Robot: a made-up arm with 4 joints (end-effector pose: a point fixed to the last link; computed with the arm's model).
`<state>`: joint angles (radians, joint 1 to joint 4).
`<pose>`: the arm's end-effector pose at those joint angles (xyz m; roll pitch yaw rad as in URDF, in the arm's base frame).
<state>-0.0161 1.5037 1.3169 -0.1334</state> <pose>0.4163 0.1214 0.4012 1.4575 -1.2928 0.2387</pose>
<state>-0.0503 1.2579 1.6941 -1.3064</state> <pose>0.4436 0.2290 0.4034 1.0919 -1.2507 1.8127</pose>
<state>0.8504 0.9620 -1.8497 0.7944</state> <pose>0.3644 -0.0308 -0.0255 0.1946 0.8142 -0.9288</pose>
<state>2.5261 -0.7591 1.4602 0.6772</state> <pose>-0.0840 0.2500 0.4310 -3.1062 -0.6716 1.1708</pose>
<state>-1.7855 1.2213 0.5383 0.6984</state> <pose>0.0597 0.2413 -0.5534 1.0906 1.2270 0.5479</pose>
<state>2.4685 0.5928 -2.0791 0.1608</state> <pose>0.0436 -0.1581 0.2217 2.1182 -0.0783 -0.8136</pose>
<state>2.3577 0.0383 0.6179 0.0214</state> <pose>-0.4227 0.2429 0.4400 -2.6158 -0.5941 2.3681</pose>
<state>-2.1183 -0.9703 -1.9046 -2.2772</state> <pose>0.1917 -0.2106 0.0179 0.4054 0.1264 -0.5682</pose>
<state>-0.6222 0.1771 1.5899 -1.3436</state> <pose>0.4155 0.4268 -0.1812 1.9710 -0.1549 1.4825</pose>
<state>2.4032 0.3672 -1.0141 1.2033</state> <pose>-0.1968 -0.1465 0.5287 1.3799 -0.6200 -1.8009</pose>
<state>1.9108 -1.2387 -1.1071 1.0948</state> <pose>-0.4287 -0.1861 0.3645 0.5860 -0.1401 -2.8427</pose>
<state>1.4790 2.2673 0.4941 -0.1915</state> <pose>-0.0874 0.0225 0.6642 -1.5216 -1.1434 -2.3175</pose>
